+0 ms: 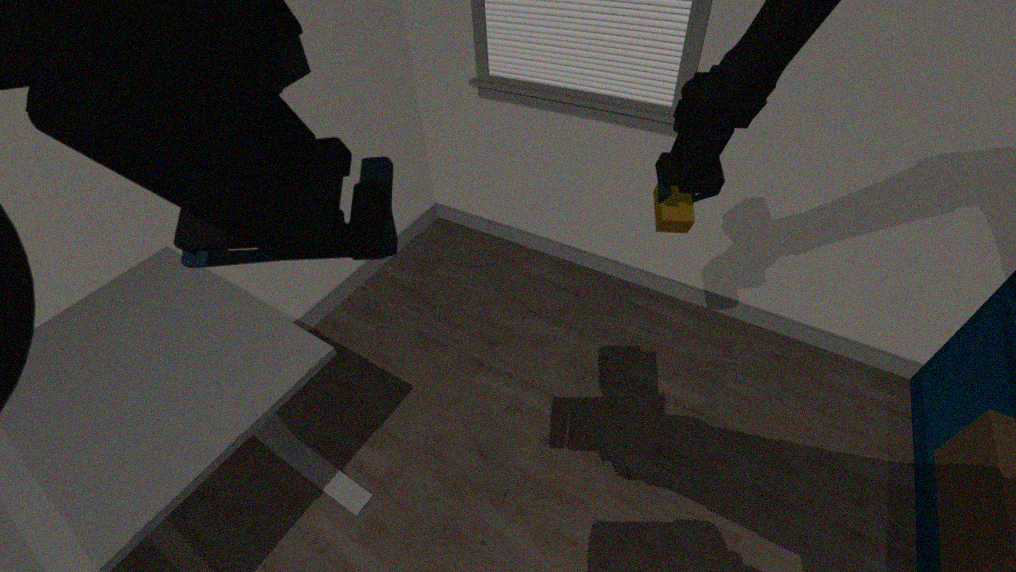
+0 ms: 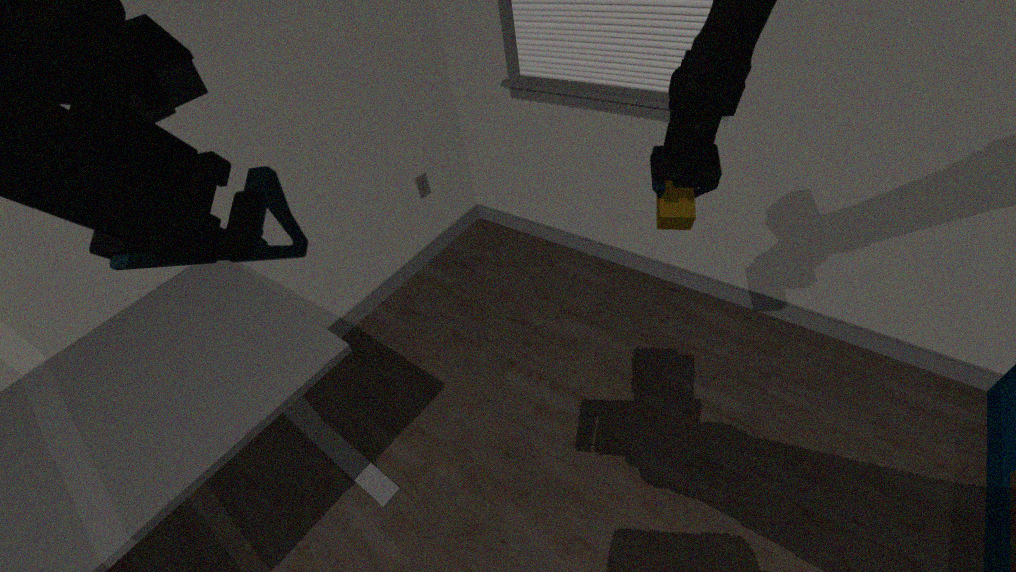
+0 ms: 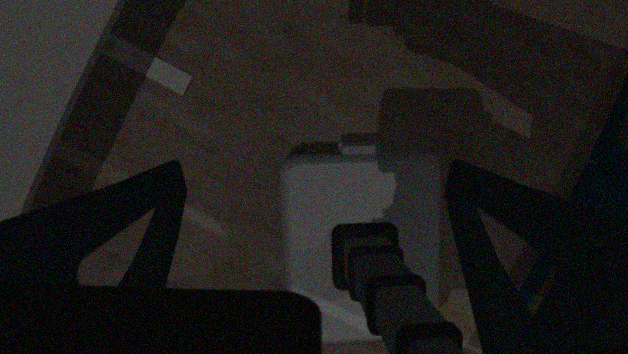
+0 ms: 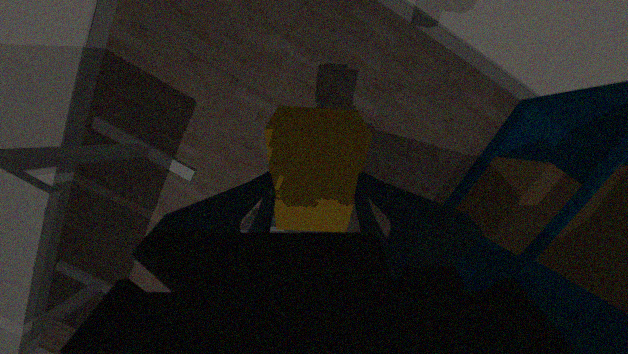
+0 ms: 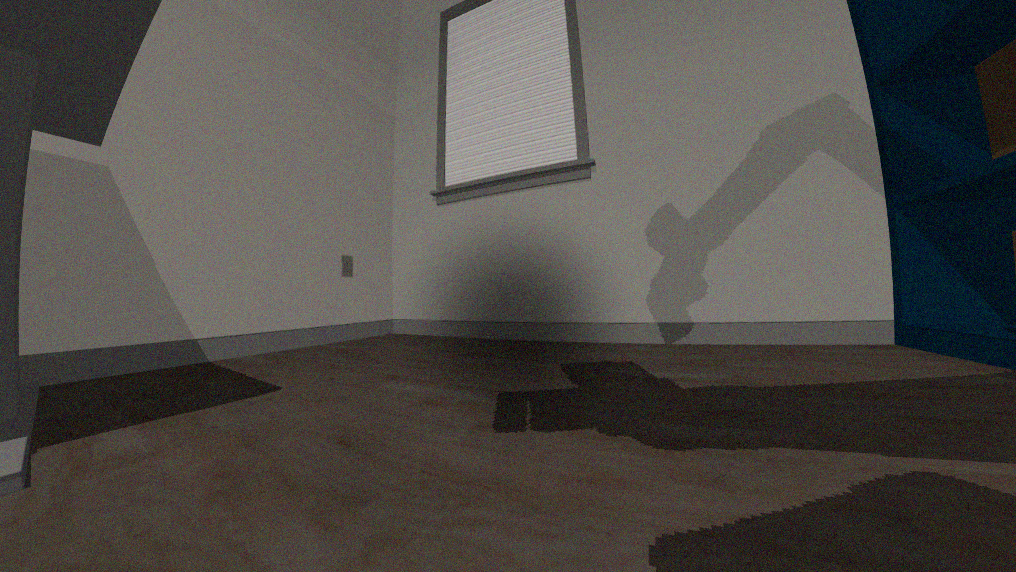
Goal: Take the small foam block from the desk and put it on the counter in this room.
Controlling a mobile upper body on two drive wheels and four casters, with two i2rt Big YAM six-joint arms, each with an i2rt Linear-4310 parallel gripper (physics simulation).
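Places are measured from the left arm's base along level axes (x right, y ahead, z up), in metres.
Pixels of known places: left gripper, between the fingertips: [image 1: 336, 249] [image 2: 259, 252] [image 3: 315, 175]; right gripper, between the fingertips: [image 1: 674, 200] [image 2: 676, 195] [image 4: 314, 177].
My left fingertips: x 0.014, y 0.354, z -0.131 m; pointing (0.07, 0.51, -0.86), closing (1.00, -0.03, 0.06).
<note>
Ahead of a thing's pixels: the offset from my left fingertips to its top centre. "*": to the spot under its first point. Level surfaces: height alone.
The small foam block, yellow {dy +0.456, dx +0.427, dz -0.233 m} [image 1: 674, 215] [image 2: 675, 213] [image 4: 320, 145], is held between the fingers of my right gripper [image 1: 674, 191] [image 4: 314, 177], high above the floor and in front of the wall below the window. My left gripper [image 1: 291, 255] [image 2: 209, 255] [image 3: 315, 175] is open and empty, in front of the far end of a pale grey table top {dz -0.559 m} [image 1: 177, 376] [image 2: 213, 355] [image 3: 40, 75] at the left. Whether this top is the desk or the counter cannot be told. The block is well to the right of the top, apart from it.
A blue shelf unit [image 1: 924, 440] [image 2: 998, 454] [image 5: 931, 284] with brown boxes [image 1: 974, 497] [image 4: 520, 200] stands at the right. A pale foot [image 1: 348, 491] [image 2: 376, 484] of the table rests on the wooden floor. Walls meet in a corner ahead, beside a window {* dy +1.451, dx +0.365, dz +0.040 m} [image 5: 511, 92]. Arm shadows cross the floor.
</note>
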